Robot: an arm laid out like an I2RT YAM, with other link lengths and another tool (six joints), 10 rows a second.
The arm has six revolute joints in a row. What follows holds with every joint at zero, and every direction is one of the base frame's. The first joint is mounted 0.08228 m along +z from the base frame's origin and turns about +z. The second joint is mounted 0.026 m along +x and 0.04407 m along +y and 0.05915 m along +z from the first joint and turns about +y. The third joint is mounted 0.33 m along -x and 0.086 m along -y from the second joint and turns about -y. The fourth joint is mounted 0.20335 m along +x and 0.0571 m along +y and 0.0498 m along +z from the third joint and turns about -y. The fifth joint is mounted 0.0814 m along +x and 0.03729 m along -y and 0.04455 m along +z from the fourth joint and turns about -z. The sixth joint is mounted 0.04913 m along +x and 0.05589 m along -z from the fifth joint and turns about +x. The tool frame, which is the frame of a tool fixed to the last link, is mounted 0.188 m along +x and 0.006 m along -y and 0.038 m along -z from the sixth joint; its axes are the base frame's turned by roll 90.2, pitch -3.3 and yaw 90 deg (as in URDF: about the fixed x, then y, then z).
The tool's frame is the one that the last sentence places.
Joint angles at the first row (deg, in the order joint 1, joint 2, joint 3, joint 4, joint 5, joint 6):
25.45, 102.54, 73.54, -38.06, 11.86, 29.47
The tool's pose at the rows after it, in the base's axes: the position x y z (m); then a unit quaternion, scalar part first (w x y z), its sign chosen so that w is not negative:
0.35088, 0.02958, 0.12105, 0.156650, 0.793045, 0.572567, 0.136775
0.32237, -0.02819, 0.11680, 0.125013, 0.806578, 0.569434, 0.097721
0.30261, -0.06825, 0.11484, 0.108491, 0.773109, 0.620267, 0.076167
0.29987, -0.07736, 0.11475, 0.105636, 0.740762, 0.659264, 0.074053
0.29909, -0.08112, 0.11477, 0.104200, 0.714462, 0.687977, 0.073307
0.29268, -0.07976, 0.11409, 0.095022, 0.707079, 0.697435, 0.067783
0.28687, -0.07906, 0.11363, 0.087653, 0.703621, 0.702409, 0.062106
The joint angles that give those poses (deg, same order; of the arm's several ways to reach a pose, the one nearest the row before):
13.71, 97.36, 73.71, -44.49, 10.66, 26.70
2.26, 96.95, 73.78, -49.32, 5.93, 17.61
-5.78, 96.95, 73.78, -51.64, 2.74, 3.07
-7.60, 96.95, 73.78, -51.88, 1.45, -4.43
-8.32, 96.95, 73.78, -52.01, 0.64, -9.54
-8.32, 96.95, 73.78, -53.23, 0.34, -10.87
-8.32, 96.95, 73.78, -54.30, 0.27, -11.55

